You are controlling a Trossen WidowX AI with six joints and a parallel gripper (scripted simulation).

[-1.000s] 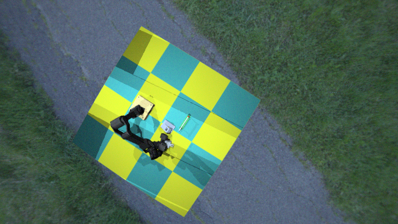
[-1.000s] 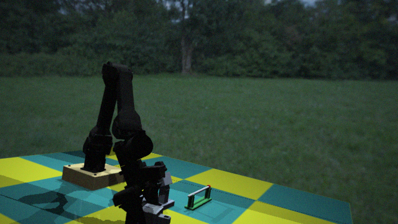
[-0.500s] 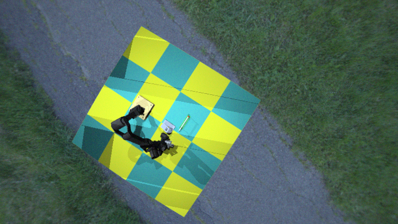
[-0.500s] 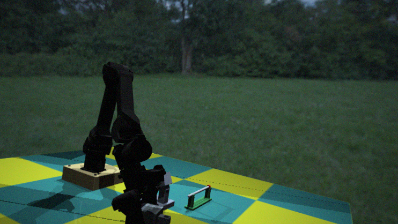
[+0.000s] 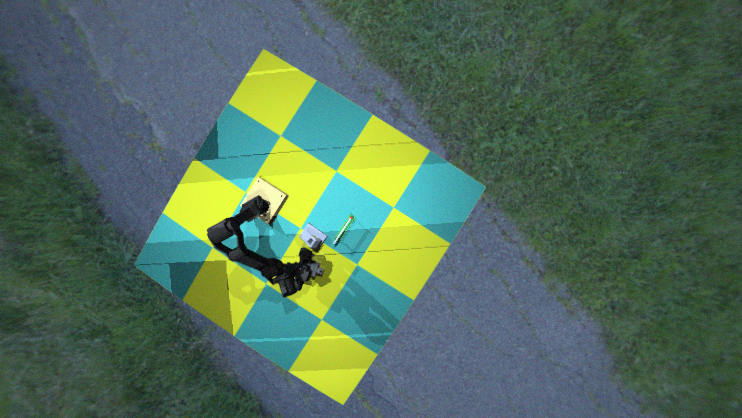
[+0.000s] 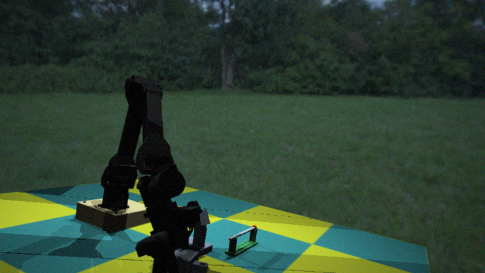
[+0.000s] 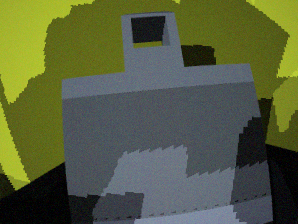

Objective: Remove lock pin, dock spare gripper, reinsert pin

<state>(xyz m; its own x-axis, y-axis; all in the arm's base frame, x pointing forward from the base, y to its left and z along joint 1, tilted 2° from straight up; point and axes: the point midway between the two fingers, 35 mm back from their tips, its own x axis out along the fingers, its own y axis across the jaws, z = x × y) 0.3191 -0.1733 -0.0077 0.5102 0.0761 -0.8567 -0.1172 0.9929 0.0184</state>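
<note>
Right now the socket is 140 mm to the left of my gripper tip, 50 mm behind it and 40 mm above it. Round my gripper tip: green cradle (240 mm to the left, 60 mm ahead, 20 mm above); then spare gripper (10 mm above).
</note>
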